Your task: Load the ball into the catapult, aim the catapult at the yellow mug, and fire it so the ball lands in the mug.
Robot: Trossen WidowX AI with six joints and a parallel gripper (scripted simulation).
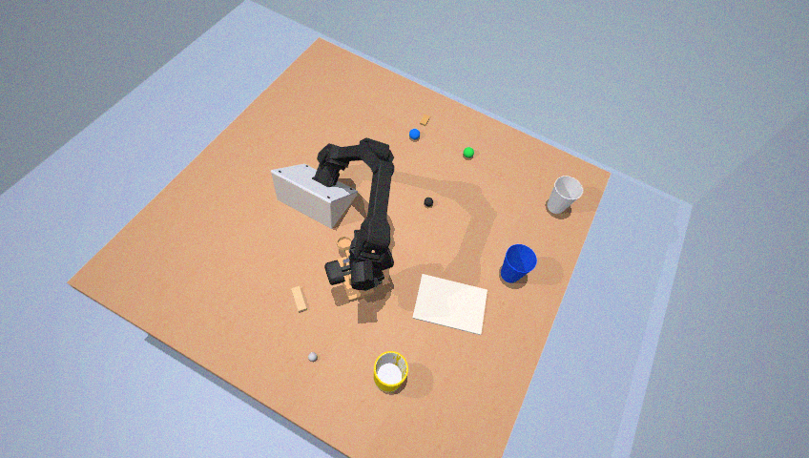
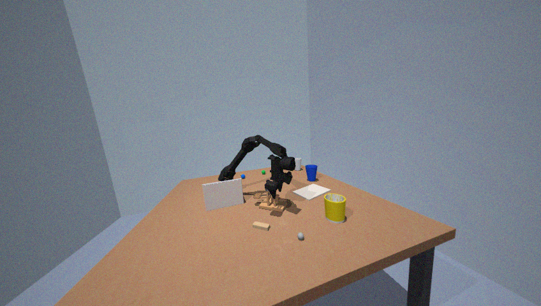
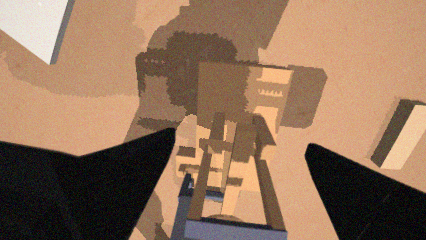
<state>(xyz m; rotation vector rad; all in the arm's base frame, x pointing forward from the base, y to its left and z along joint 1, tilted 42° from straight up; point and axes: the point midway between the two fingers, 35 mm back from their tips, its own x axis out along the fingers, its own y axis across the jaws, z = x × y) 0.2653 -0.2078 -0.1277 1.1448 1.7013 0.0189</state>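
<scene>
My gripper tip is now 60 mm short of the black ball, 380 mm to the right of it and 60 mm above it. Round my gripper tip: grey ball: 250 mm to the right, 60 mm below; yellow mug: 210 mm ahead, 200 mm to the right, 40 mm below; wooden catapult: 50 mm behind, 60 mm to the left, 20 mm below.
</scene>
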